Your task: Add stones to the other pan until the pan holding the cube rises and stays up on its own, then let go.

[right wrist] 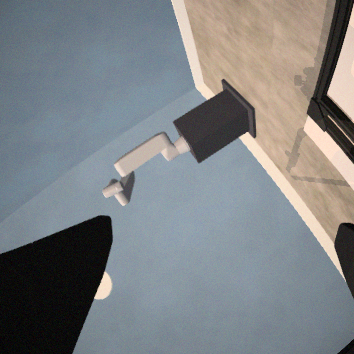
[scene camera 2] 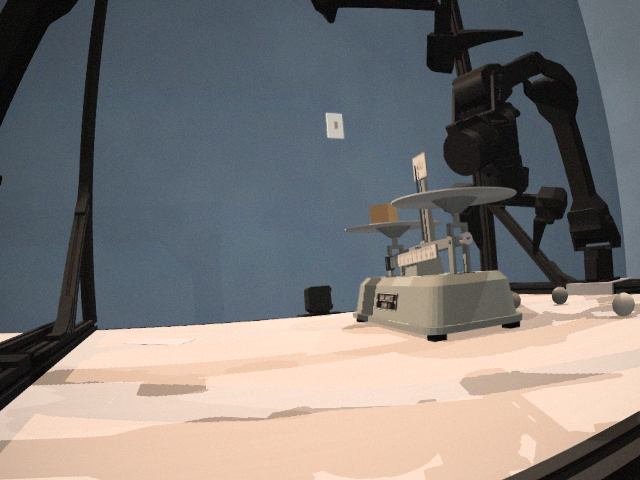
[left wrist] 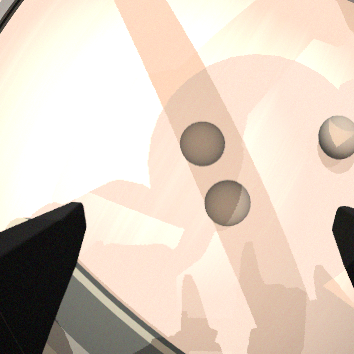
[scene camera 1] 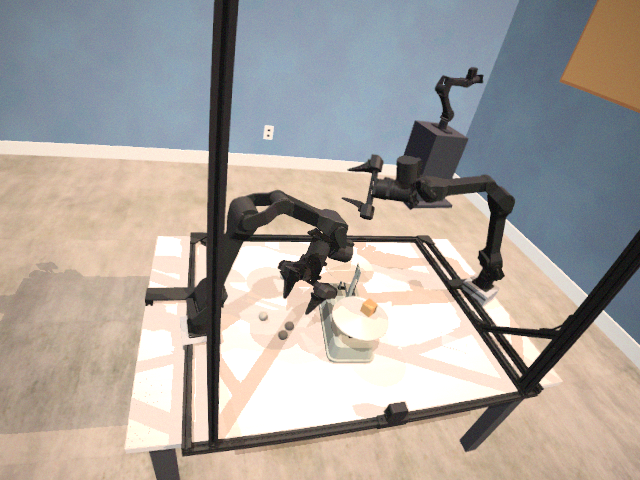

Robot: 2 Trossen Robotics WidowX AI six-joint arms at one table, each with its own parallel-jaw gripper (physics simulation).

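Where they show: left gripper, fingertip midpoint: (scene camera 2: 507, 251) (left wrist: 215, 218) (scene camera 1: 295, 306); right gripper, fingertip midpoint: (right wrist: 230, 233) (scene camera 1: 344, 184); left arm's base at its link origin: (scene camera 2: 599, 280) (scene camera 1: 199, 327); right arm's base at its link origin: (scene camera 1: 482, 284).
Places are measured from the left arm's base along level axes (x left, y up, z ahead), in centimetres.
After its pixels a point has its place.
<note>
The balance scale (scene camera 1: 348, 353) {x -17.9, y 1.6, z 36.7 cm} (scene camera 2: 454, 304) {x 6.2, y 1.5, z 47.5 cm} (left wrist: 107, 310) {x -7.6, y -0.3, z 34.4 cm} stands mid-table. Its near pan in scene camera 1 (scene camera 1: 356, 325) {x -17.2, y 12.2, z 36.5 cm} holds the orange cube (scene camera 1: 368, 307) {x -14.4, y 15.1, z 40.6 cm} (scene camera 2: 383, 213) {x -12.1, y 13.9, z 42.7 cm}; in scene camera 2 this pan (scene camera 2: 361, 227) {x -14.3, y 12.1, z 45.2 cm} sits lower than the other pan (scene camera 2: 480, 194) {x 7.4, y 13.3, z 43.1 cm}, above which no stone shows. Three round stones lie on the table: a pale one (scene camera 1: 263, 315) {x 0.8, y 0.4, z 17.9 cm} (left wrist: 338, 137) {x 1.2, y 0.5, z 18.6 cm} and two darker ones, one (scene camera 1: 289, 325) {x -4.3, y 0.3, z 24.3 cm} (left wrist: 227, 202) {x -3.5, y 0.6, z 24.6 cm} close to the other (scene camera 1: 282, 334) {x -6.9, y 0.3, z 21.4 cm} (left wrist: 202, 143) {x -6.1, y 0.6, z 22.1 cm}. My left gripper (scene camera 1: 297, 303) {x -3.4, y 7.1, z 25.2 cm} (left wrist: 215, 218) {x -3.4, y 7.1, z 25.2 cm} is open above and beside them. My right gripper (scene camera 1: 345, 183) {x 19.6, y 32.6, z 44.5 cm} (right wrist: 230, 233) {x 19.6, y 32.6, z 44.5 cm} is open, high behind the scale.
A black frame (scene camera 1: 305, 432) {x -33.6, y -2.8, z 19.5 cm} runs around the white table (scene camera 1: 310, 403) {x -27.3, y -2.1, z 22.9 cm}, with tall posts (scene camera 1: 219, 155) {x -31.7, y 64.0, z -1.0 cm}. A small black box (scene camera 1: 396, 412) {x -37.5, y 3.1, z 40.3 cm} (scene camera 2: 317, 299) {x -35.2, y 1.0, z 42.4 cm} sits on the frame's front bar. A dark pedestal (scene camera 1: 436, 149) (right wrist: 215, 125) with another small arm stands beyond the table.
</note>
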